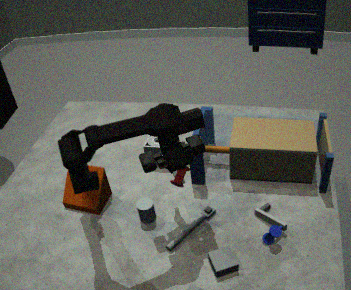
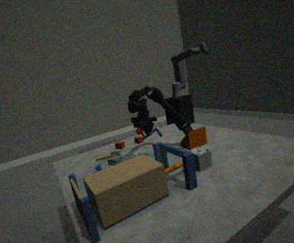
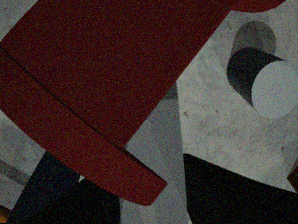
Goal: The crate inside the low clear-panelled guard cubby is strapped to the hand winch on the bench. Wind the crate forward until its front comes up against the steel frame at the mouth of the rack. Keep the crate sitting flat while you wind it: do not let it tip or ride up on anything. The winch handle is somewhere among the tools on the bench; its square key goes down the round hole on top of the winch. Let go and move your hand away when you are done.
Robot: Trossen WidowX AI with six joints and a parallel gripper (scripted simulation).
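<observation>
The red handle lies 2 cm ahead of my gripper tip, 5 cm to the right of it and 2 cm above it. Also, from my gripper tip: winch handle with red knob: 1 cm to the right, 2 cm above; grey block: 14 cm ahead, 23 cm to the right, 15 cm below; grey winch: 12 cm behind, 26 cm to the left, 14 cm below.
</observation>
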